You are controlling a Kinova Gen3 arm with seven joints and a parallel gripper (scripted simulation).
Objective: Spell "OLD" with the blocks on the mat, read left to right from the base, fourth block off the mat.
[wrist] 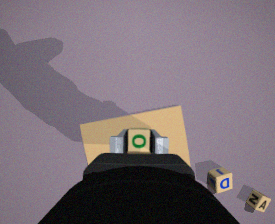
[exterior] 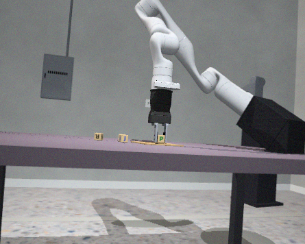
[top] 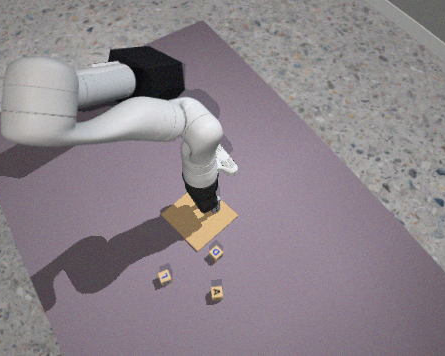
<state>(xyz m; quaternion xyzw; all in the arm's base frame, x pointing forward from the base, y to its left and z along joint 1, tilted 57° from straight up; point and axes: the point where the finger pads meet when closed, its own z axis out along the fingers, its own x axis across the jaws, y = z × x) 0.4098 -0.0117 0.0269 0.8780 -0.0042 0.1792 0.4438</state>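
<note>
Right now my hand is 10 mm above the O block. Round my hand: L block (210 mm to the right, 70 mm ahead, 10 mm below); then D block (100 mm ahead, 80 mm to the right, 10 mm below); then tan mat (40 mm to the right, 20 mm below, 10 mm behind).
</note>
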